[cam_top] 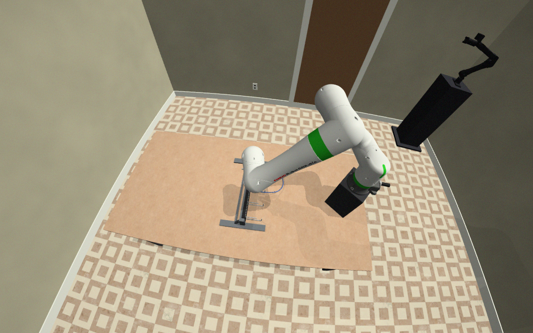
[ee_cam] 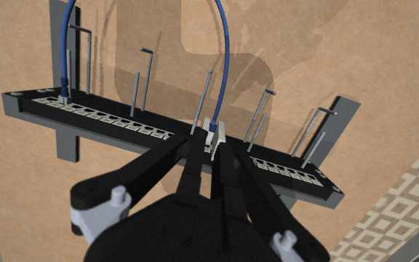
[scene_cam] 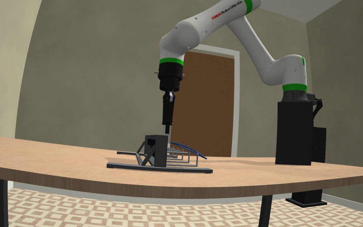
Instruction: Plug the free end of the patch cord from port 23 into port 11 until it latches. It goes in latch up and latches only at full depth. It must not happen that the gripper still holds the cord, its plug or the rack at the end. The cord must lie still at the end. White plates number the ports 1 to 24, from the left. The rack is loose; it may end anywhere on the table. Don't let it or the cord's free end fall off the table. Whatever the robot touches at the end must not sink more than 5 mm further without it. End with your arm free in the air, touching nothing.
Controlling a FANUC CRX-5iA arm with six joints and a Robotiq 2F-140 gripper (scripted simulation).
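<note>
My gripper is now 10 mm short of the plug and 30 mm above it.
</note>
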